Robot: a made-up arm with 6 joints.
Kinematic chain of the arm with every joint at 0, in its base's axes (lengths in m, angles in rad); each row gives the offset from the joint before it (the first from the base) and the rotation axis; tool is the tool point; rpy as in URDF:
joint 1: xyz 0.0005 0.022 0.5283 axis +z
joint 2: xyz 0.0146 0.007 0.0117 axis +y
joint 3: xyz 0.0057 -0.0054 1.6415 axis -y
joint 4: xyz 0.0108 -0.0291 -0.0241 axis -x
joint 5: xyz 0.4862 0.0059 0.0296 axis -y
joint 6: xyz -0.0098 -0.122 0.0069 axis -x
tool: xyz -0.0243 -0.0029 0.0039 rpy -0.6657 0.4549 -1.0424
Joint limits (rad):
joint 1: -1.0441..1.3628
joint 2: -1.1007..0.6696
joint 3: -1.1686..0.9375
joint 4: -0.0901..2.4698
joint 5: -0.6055..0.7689
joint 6: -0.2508..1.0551
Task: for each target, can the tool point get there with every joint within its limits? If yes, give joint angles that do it. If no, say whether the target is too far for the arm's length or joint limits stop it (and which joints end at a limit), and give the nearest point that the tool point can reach.
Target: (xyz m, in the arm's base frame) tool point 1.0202 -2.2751 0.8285
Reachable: no: too far | nearest point 0.6290 -1.2741 1.5521 | short by 1.296 m
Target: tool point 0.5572 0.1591 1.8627
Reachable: yes | joints 0.4567 0.1079 -0.7265 0.2820 -0.4928 0.8448
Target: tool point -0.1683 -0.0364 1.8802
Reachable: yes | joints -0.0948 -0.3937 -0.9746 0.7628 -0.4589 0.4109
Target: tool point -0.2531 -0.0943 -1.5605
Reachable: no: joint limits stop it (at a limit: joint 2, joint 3, joint 4, joint 5, joint 6) | nearest point -0.9033 -0.3925 1.2352 | short by 2.886 m
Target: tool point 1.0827 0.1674 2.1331
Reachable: yes | joints 0.2103 0.3739 0.3237 0.7451 -0.1756 -0.0191
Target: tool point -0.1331 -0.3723 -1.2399
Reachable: no: joint limits stop it (at a limit: joint 2, joint 3, joint 4, joint 5, joint 6) | nearest point -0.3186 -0.9197 1.2352 | short by 2.542 m
